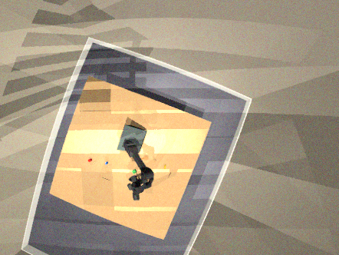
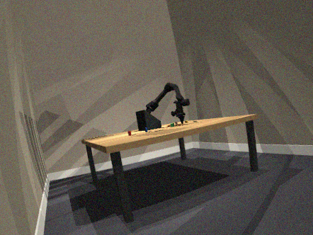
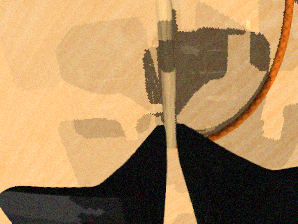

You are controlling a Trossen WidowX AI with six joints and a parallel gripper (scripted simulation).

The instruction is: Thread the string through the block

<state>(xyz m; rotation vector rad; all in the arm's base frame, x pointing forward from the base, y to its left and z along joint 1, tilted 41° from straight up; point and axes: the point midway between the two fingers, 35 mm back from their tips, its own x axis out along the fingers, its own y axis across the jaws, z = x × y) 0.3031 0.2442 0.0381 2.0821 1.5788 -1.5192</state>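
Right now my gripper tip is 7 cm to the left of the green block and 6 cm past it. Also, from my gripper tip: round button (23 cm behind, 2 cm to the right, 1 cm below); then yellow object (22 cm behind, 18 cm to the left); then thin wooden stick (1 cm to the right, 1 cm behind).
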